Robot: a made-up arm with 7 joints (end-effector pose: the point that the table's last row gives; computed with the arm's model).
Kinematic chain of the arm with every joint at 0, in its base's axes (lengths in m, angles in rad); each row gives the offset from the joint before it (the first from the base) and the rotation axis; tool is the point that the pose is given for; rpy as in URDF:
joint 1: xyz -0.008 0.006 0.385 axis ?
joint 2: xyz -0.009 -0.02 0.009 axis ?
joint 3: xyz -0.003 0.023 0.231 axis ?
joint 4: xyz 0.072 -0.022 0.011 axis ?
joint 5: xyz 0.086 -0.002 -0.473 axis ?
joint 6: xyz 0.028 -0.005 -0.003 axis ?
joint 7: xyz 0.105 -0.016 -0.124 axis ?
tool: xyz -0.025 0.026 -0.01 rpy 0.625 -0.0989 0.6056
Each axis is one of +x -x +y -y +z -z.
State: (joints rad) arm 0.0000 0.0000 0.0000 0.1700 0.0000 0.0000 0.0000
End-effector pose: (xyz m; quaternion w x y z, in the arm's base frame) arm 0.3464 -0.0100 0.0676 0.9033 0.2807 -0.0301 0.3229
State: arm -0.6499 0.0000 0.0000 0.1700 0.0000 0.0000 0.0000
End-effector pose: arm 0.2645 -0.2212 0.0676 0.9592 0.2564 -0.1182 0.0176
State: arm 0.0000 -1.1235 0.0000 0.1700 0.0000 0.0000 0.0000
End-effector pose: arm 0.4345 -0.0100 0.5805 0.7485 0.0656 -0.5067 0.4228
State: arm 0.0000 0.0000 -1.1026 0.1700 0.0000 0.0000 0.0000
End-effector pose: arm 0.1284 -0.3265 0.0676 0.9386 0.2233 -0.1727 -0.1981
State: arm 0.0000 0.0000 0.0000 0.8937 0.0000 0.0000 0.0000
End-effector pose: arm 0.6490 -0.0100 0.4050 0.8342 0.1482 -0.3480 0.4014
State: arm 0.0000 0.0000 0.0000 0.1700 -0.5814 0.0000 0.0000
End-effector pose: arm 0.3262 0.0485 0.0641 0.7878 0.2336 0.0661 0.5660
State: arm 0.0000 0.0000 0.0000 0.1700 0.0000 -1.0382 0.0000
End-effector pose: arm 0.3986 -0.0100 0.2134 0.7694 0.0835 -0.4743 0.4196
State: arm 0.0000 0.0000 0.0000 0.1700 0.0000 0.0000 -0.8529
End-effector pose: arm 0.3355 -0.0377 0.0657 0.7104 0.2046 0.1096 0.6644
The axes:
joint 1: +z
joint 2: +y
joint 3: +z
joint 4: -y
joint 5: -z
joint 6: +y
joint 7: -z

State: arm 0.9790 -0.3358 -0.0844 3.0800 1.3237 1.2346 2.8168
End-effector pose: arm -0.1507 -0.1793 1.2610 0.3087 0.8528 0.4170 -0.0595
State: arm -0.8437 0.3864 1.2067 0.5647 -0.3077 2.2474 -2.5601
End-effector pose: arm 0.2516 0.0717 0.1434 0.5009 -0.6532 -0.3289 -0.4629
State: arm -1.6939 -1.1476 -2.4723 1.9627 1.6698 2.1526 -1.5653
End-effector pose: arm -0.3171 0.6159 0.2984 0.4681 -0.8360 -0.2569 -0.1260
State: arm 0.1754 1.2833 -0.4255 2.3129 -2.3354 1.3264 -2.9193
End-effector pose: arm 0.8701 -0.0477 0.2729 0.3863 -0.1675 -0.8925 0.1617
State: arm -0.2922 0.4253 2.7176 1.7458 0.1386 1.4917 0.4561
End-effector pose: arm -0.3246 0.3789 0.9424 0.1232 0.4533 0.2660 0.8418
